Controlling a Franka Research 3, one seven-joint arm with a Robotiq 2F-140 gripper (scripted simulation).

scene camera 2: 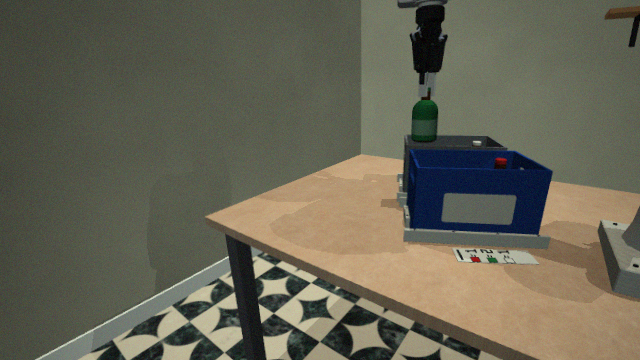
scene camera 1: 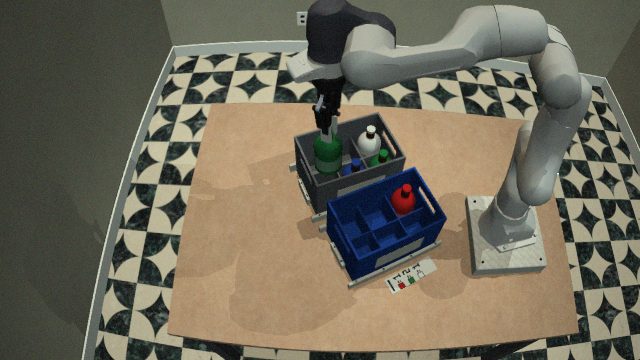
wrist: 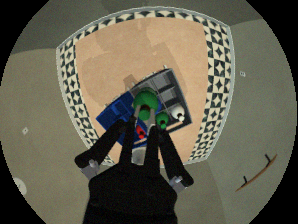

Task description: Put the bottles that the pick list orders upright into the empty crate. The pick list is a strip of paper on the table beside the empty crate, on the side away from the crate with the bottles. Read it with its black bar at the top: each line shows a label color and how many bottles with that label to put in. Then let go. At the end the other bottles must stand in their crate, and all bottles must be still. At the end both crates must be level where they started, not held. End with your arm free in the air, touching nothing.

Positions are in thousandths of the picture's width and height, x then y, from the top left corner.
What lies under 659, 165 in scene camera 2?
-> My gripper.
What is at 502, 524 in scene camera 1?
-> A grey crate.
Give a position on a green bottle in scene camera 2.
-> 665, 312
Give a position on a green bottle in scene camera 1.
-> At 512, 438
